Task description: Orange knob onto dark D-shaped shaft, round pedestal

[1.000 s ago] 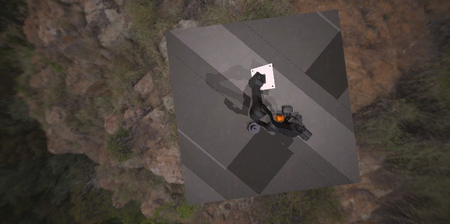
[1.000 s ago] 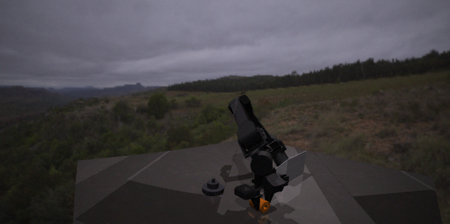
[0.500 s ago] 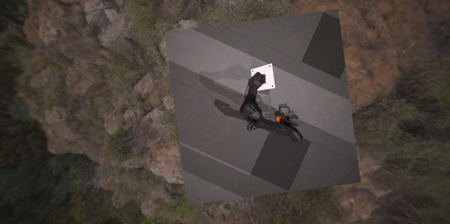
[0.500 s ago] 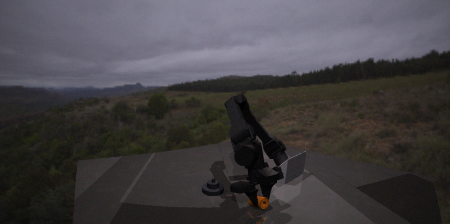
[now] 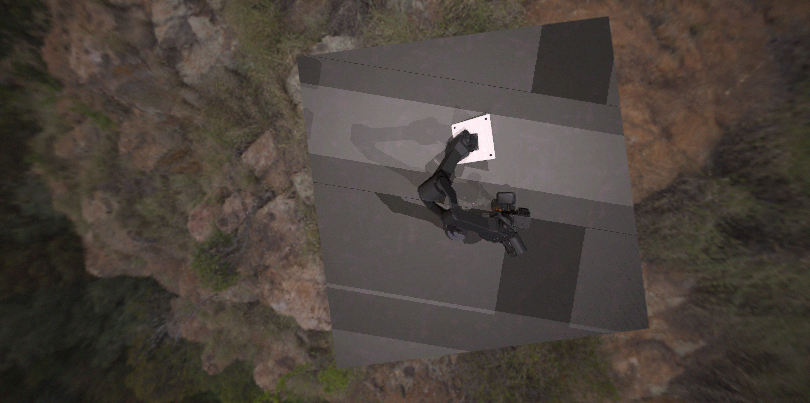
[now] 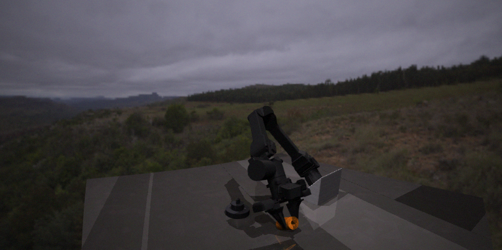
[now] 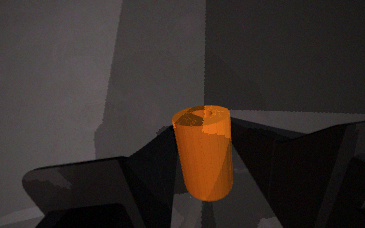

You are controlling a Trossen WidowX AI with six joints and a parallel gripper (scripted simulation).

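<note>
Now: gripper tip 210 mm to the left of the round dark pedestal and 50 mm short of it. The rest, counted from my gripper tip: orange knob 20 mm to the right.
</note>
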